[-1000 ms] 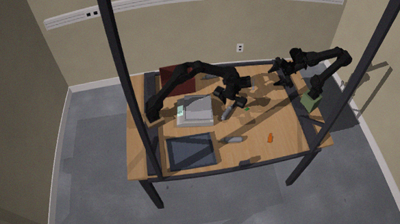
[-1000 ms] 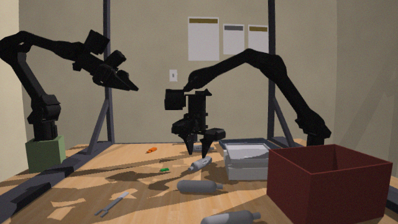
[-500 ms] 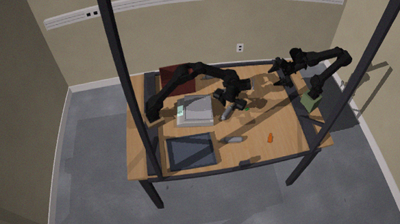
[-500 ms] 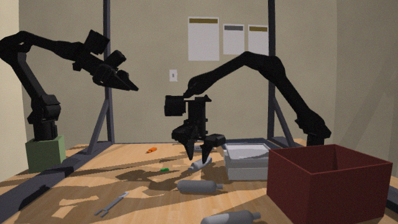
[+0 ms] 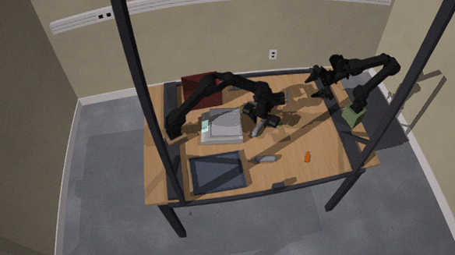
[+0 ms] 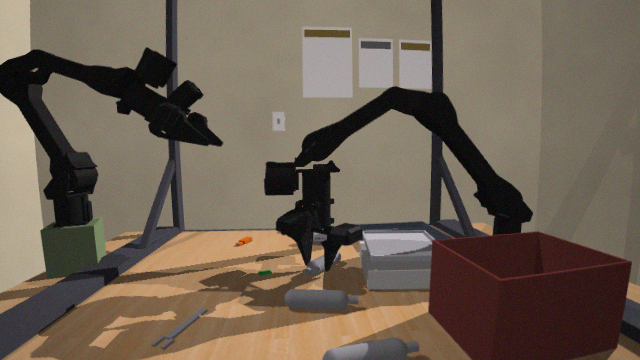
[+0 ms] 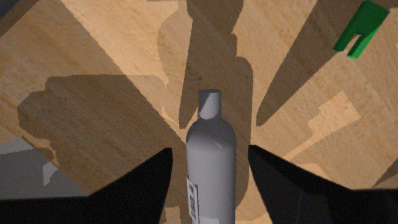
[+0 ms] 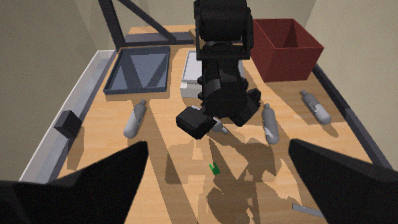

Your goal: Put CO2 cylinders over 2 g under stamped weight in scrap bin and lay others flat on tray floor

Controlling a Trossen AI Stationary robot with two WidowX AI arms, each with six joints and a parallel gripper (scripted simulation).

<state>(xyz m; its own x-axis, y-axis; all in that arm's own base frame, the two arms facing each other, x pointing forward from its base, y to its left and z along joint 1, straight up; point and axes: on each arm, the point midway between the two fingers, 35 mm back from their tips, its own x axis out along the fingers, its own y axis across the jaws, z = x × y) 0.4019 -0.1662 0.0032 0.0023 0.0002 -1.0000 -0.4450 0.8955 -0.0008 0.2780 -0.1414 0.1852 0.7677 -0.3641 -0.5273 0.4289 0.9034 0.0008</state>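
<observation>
My left hand is 110 mm to the left of the green piece and 40 mm above it. The rest, counted from my left hand: grey wrench: 210 mm ahead, 210 mm to the right, 40 mm below; orange piece: 210 mm behind, 200 mm to the right, 40 mm below; tray: 240 mm behind, 240 mm to the left, 40 mm below.
</observation>
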